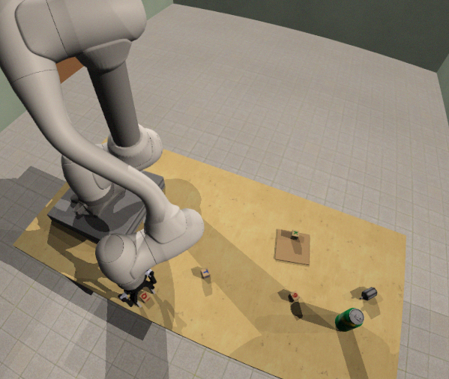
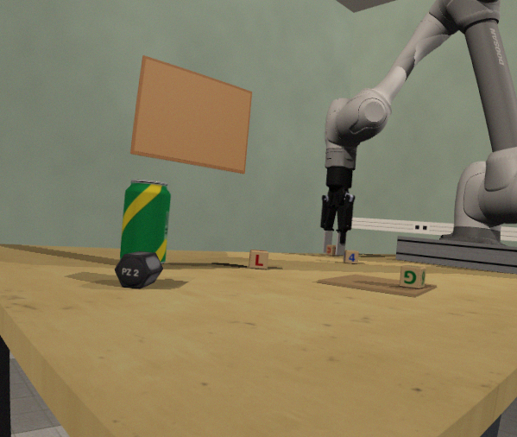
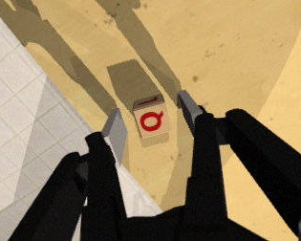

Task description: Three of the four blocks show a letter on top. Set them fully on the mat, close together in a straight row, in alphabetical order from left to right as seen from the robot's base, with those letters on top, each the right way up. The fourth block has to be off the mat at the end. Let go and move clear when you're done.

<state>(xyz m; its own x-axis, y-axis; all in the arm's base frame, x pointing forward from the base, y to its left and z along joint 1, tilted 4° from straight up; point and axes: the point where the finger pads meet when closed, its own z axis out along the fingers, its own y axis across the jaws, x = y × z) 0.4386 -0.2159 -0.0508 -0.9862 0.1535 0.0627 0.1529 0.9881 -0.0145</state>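
Now: the brown mat 490 mm to the left of my hand, 370 mm ahead of it and 30 mm below it. Round my hand: yellow can: 670 mm ahead, 310 mm to the left, 30 mm above; then T block: 200 mm to the left, 130 mm ahead, 20 mm below.
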